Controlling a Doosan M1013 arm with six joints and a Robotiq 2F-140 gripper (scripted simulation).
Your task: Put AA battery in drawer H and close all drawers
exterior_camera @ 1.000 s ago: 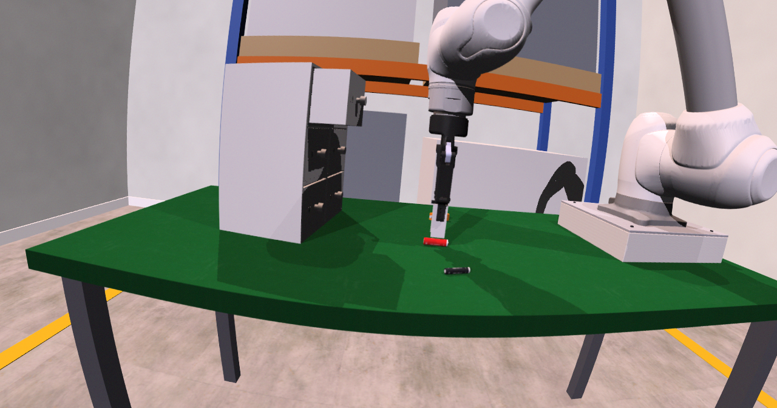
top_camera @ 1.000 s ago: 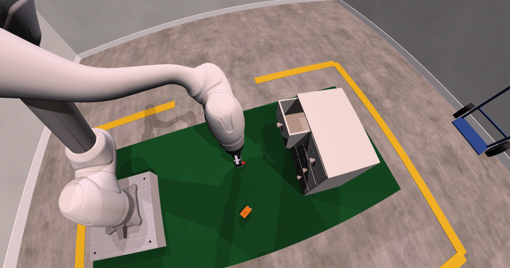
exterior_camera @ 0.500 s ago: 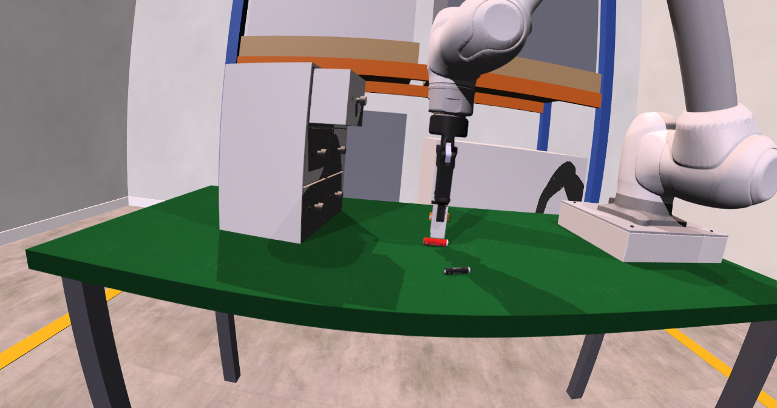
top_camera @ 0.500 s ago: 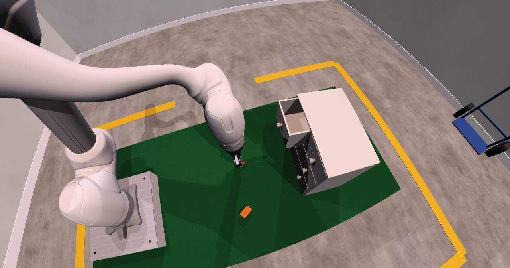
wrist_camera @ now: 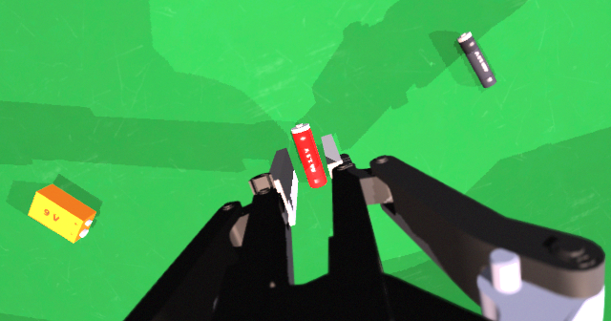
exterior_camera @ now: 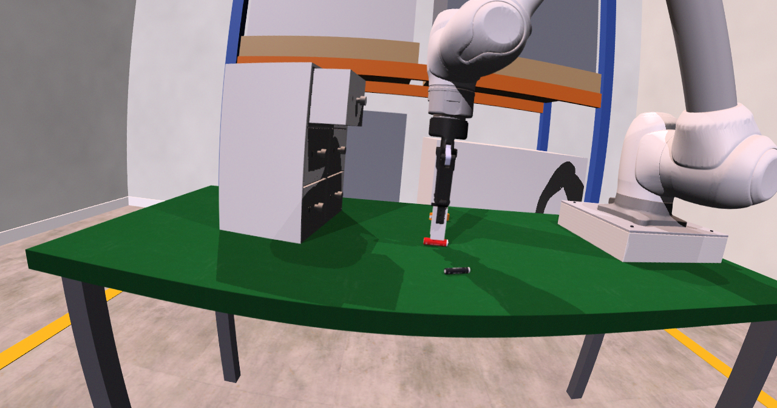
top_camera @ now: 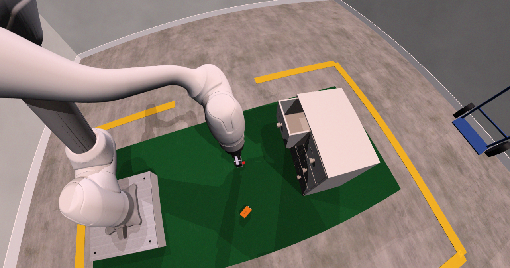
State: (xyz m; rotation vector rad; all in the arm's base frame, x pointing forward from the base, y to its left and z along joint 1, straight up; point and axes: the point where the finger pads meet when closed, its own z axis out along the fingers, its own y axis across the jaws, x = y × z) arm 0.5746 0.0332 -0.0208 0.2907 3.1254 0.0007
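The red cylinder is 4 cm below my hand. The rest, counted from my hand: black AA battery 14 cm to the left, 5 cm below; drawer marked H 26 cm ahead, 4 cm to the right, 20 cm above; orange block 5 cm behind, 21 cm to the right, 4 cm below.
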